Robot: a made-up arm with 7 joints. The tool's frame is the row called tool. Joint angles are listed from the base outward.
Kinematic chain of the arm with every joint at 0, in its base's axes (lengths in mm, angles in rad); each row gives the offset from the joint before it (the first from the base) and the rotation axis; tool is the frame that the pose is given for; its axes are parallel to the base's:
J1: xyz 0 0 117.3 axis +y
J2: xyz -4.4 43.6 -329 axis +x
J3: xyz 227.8 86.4 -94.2 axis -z
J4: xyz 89.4 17.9 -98 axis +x
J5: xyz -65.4 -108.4 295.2 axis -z
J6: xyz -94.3 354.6 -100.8 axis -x
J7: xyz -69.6 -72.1 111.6 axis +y
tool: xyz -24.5 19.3 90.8
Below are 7 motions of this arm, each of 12 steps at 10 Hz.
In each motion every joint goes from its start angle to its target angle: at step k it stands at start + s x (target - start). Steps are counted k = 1, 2, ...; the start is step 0. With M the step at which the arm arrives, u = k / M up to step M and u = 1 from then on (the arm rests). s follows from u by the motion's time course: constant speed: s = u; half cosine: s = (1 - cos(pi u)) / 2; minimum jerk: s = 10 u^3 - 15 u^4 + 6 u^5.
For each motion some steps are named. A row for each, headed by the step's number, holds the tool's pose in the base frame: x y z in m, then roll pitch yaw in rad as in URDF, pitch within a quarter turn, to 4 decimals.
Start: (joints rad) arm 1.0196 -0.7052 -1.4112 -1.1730 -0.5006 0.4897 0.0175
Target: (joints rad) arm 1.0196 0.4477 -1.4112 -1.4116 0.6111 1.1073 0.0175
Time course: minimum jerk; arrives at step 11
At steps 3, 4, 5, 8, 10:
3: -0.5526 -0.2050 0.1087 -0.5494 0.4571 2.3605
4: -0.6550 -0.1649 0.0503 -0.7716 0.3949 2.0560
5: -0.7580 -0.0620 -0.0214 -0.9969 0.2734 1.7040
8: -0.7638 0.4307 -0.1247 -1.3181 -0.1594 0.7698
10: -0.6767 0.5603 -0.1116 -1.3297 -0.2545 0.5060

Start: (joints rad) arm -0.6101 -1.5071 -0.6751 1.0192 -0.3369 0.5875 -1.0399
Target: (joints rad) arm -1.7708 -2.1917 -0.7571 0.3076 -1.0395 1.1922 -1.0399
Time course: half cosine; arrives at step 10
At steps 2, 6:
2: 0.0710 0.1720 0.1040 -1.2306 -0.1780 1.3075
6: 0.0509 0.2427 0.0693 -1.8377 0.5747 0.9915

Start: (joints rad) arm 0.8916 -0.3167 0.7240 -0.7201 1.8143 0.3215 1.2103
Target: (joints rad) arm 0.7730 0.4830 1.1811 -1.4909 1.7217 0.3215 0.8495
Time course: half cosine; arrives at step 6
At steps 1, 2, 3, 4, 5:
1: 0.2734 0.0468 -0.4950 -0.2384 -0.4606 -2.6227
2: 0.2803 0.0211 -0.5352 -0.2516 -0.6045 -2.7044
3: 0.2742 -0.0117 -0.6012 -0.3219 -0.8182 -2.7789
4: 0.2464 -0.0306 -0.6765 -0.5127 -1.0415 -2.7370
5: 0.2121 -0.0279 -0.7336 -0.8410 -1.1854 -2.5135

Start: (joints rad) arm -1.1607 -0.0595 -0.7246 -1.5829 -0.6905 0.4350 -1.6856
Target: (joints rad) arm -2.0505 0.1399 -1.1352 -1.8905 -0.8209 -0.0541 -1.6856
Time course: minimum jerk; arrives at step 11
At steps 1, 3, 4, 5, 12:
1: 0.3737 0.0899 -0.3329 -1.9803 1.1291 1.7517
3: 0.4197 0.0709 -0.2853 -2.1972 1.1406 1.5777
4: 0.4628 0.0516 -0.2296 -2.4325 1.1367 1.3867
5: 0.5079 0.0284 -0.1527 -2.7143 1.1076 1.1599
12: 0.5686 -0.0463 0.1840 2.8301 0.8278 0.6364

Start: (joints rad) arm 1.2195 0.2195 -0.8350 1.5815 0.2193 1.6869 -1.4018
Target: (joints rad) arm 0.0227 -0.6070 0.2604 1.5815 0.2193 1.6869 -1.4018
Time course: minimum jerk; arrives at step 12
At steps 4, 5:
4: 0.0298 -0.1333 -0.1597 0.4907 -0.3279 0.2757
5: 0.0616 -0.1104 -0.1106 0.2436 -0.4263 0.3598

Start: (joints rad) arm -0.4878 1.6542 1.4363 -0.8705 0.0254 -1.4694 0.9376
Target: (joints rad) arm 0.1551 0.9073 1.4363 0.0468 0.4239 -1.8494 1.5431
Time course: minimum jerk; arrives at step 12
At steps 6, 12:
6: 0.4166 0.1905 -0.0594 2.7310 0.3255 0.1408
12: 0.3225 0.1397 -0.2738 2.3761 0.1839 -0.4579

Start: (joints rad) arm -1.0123 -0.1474 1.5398 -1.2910 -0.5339 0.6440 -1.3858
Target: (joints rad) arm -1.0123 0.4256 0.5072 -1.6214 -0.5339 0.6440 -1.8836
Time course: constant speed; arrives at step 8
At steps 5, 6, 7, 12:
5: 0.5012 0.6535 0.0757 -1.7517 -0.2193 1.1724
6: 0.4409 0.6532 0.0374 -1.7918 -0.1224 1.3468
7: 0.3849 0.6434 -0.0003 -1.8237 -0.0209 1.5127
12: 0.3354 0.6254 -0.0371 -1.8483 0.0849 1.6711

